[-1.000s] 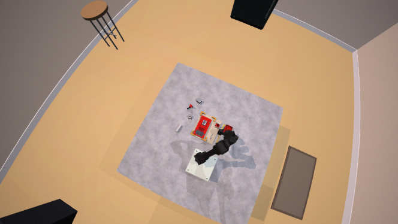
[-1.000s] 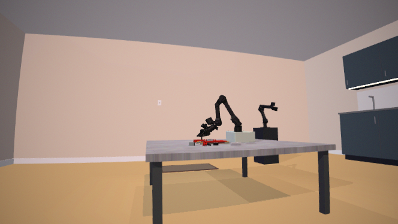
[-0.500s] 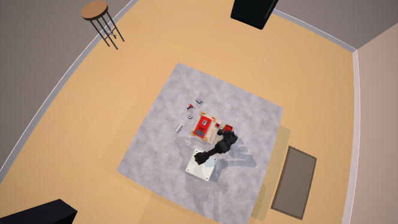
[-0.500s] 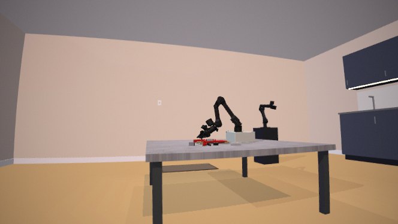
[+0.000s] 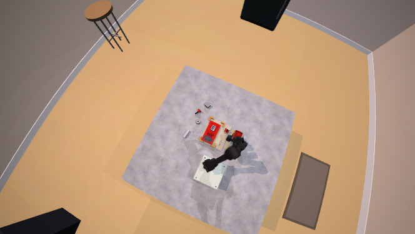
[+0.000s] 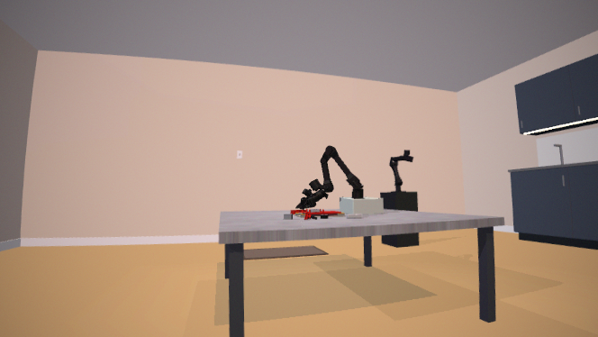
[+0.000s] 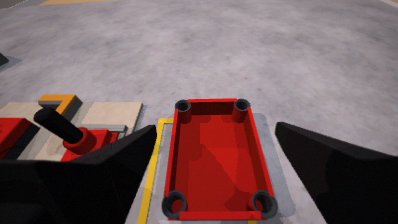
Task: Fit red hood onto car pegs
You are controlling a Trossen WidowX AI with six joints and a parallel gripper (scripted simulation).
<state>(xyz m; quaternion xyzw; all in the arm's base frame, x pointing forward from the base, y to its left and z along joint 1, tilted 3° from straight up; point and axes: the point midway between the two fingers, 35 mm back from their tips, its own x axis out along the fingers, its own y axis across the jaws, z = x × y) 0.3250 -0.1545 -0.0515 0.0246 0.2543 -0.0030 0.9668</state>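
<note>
The red hood lies 1 cm behind my gripper tip and 3 cm below it. Round my gripper tip: beige jig plate 5 cm behind, 21 cm to the left, 2 cm below.
</note>
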